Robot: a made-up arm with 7 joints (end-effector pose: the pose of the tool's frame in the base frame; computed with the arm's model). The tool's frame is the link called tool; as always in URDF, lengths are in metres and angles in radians.
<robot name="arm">
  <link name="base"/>
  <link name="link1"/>
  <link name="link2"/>
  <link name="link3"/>
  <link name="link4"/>
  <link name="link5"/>
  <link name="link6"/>
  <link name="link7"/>
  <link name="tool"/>
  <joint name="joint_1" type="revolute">
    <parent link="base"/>
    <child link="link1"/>
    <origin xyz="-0.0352 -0.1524 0.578" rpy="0 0 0"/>
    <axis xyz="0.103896 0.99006 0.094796"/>
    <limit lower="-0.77" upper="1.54"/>
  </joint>
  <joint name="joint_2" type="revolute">
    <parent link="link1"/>
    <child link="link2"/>
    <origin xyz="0.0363 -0.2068 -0.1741" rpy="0 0 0"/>
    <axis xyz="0 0 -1"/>
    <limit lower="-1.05" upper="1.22"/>
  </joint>
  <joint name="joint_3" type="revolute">
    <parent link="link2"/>
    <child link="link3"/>
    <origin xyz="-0.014 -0.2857 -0.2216" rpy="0 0 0"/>
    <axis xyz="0 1 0"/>
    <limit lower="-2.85" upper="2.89"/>
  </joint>
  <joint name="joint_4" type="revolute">
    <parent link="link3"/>
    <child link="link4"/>
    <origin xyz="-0.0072 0.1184 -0.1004" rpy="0 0 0"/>
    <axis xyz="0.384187 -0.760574 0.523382"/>
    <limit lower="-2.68" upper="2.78"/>
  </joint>
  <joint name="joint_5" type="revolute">
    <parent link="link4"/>
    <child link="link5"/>
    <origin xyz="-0.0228 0.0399 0.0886" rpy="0 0 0"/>
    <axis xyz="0 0 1"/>
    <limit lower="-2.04" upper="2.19"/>
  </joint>
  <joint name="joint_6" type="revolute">
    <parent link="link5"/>
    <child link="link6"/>
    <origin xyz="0.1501 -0.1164 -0.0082" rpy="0 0 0"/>
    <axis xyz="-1 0 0"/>
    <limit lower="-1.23" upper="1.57"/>
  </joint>
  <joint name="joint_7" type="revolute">
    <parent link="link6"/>
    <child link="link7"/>
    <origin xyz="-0.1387 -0.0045 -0.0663" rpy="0 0 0"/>
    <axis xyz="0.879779 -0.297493 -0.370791"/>
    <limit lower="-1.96" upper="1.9"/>
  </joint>
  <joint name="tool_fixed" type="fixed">
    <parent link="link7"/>
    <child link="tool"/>
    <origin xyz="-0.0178 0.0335 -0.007" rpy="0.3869 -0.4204 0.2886"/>
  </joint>
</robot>
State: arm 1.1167 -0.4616 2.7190 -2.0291 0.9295 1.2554 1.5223
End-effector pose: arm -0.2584 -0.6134 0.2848 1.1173 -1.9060 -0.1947
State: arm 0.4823 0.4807 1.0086 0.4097 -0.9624 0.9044 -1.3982
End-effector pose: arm -0.4188 -0.4837 0.4078 -0.2911 2.4669 0.4073
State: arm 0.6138 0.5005 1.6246 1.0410 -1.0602 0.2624 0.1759
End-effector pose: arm -0.3974 -0.4547 0.4331 0.2072 0.9309 -1.2977
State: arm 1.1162 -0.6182 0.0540 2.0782 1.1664 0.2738 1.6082
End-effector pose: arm -0.3512 -0.5266 0.2388 -2.1020 0.5655 -0.8775
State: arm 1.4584 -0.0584 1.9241 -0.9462 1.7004 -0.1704 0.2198
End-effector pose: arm -0.4436 -0.5295 0.5731 -0.6275 -1.7416 1.3439
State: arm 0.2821 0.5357 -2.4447 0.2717 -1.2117 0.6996 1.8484
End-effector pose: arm -0.0795 -0.5993 0.1280 -0.7043 2.0902 -0.3998
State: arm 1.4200 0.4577 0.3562 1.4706 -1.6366 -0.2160 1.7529
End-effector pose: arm -0.6059 -0.4928 0.6412 0.0247 -1.7545 -2.1077
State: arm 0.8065 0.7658 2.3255 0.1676 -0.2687 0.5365 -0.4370
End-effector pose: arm -0.3397 -0.5189 0.4867 1.1541 2.6708 -0.1646
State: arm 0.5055 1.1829 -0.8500 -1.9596 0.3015 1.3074 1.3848
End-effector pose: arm -0.3676 -0.4671 0.3043 -0.6321 0.3000 -1.4714
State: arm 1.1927 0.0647 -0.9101 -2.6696 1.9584 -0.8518 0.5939
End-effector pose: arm -0.4317 -0.5330 0.1816 1.2707 0.8708 -2.2776
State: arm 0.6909 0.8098 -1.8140 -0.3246 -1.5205 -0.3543 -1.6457
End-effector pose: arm -0.3053 -0.4594 0.1478 -0.3571 -0.4316 -1.1555
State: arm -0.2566 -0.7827 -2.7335 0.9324 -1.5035 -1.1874 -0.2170
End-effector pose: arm 0.2898 -0.4192 0.2926 -1.0060 0.5003 -0.9789
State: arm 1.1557 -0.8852 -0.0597 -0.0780 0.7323 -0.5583 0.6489
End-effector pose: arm -0.3644 -0.4179 0.1950 2.2332 1.3232 0.1331
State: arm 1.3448 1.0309 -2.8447 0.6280 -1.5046 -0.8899 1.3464
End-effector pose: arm -0.3898 -0.5615 0.4767 -2.3240 1.0888 -0.7808
